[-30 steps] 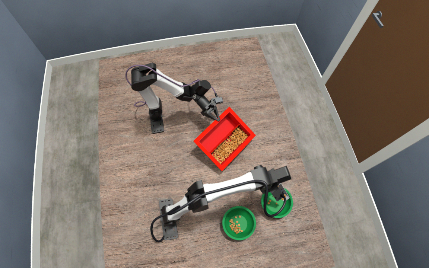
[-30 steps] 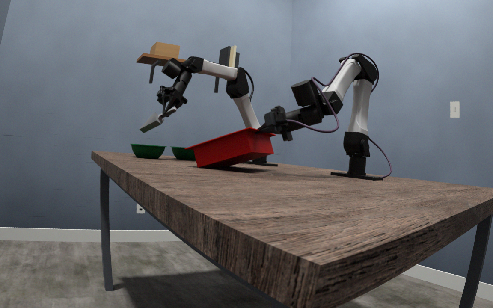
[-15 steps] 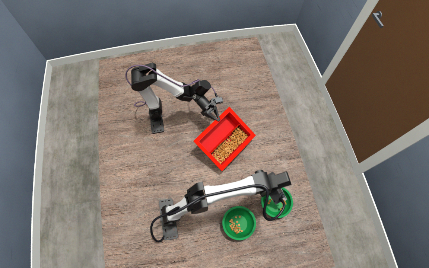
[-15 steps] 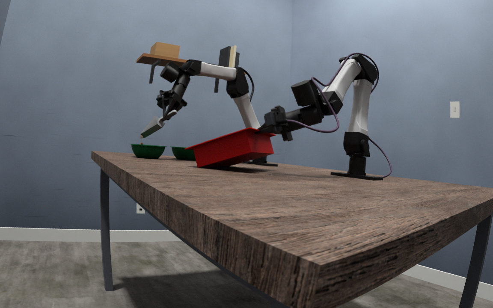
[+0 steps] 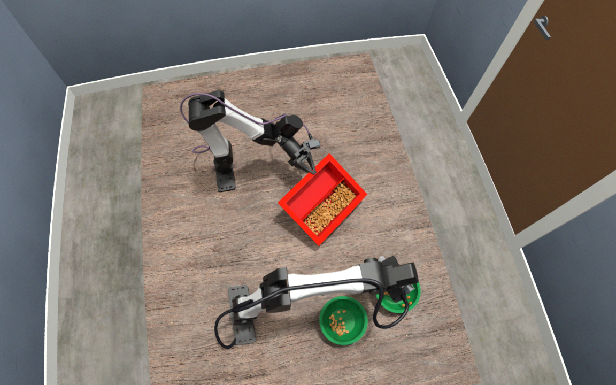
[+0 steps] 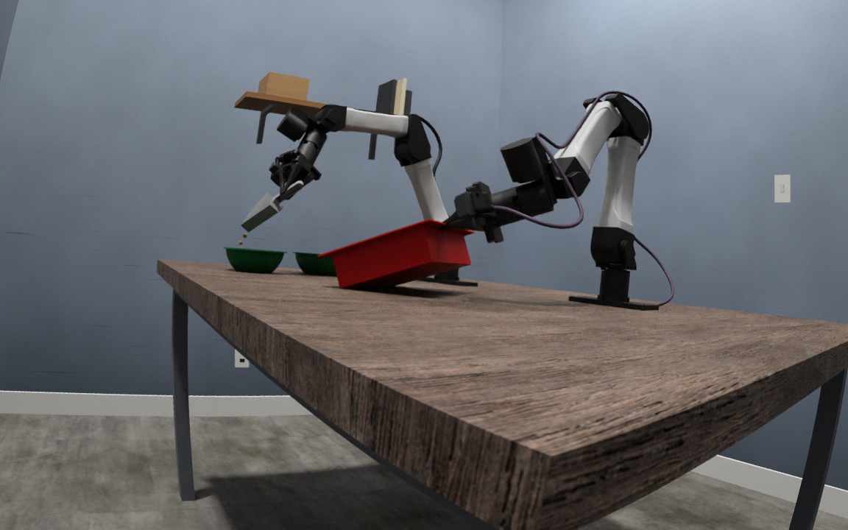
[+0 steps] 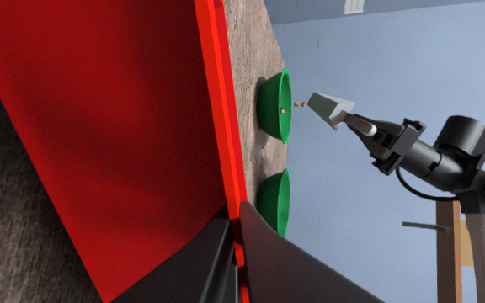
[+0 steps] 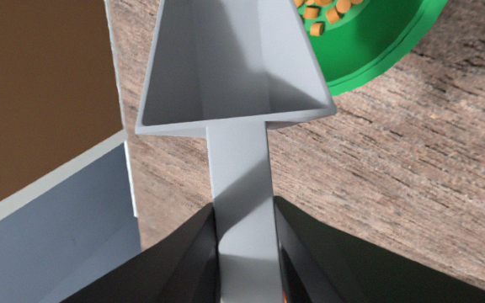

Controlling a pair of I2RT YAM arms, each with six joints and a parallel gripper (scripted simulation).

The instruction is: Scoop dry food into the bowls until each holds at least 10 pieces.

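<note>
The red box lies 90 mm to the right of my left hand, 50 mm below it and 20 mm ahead of it. From my left hand the other things lie so: grey scoop (430 mm to the right, 190 mm ahead, 30 mm above).
</note>
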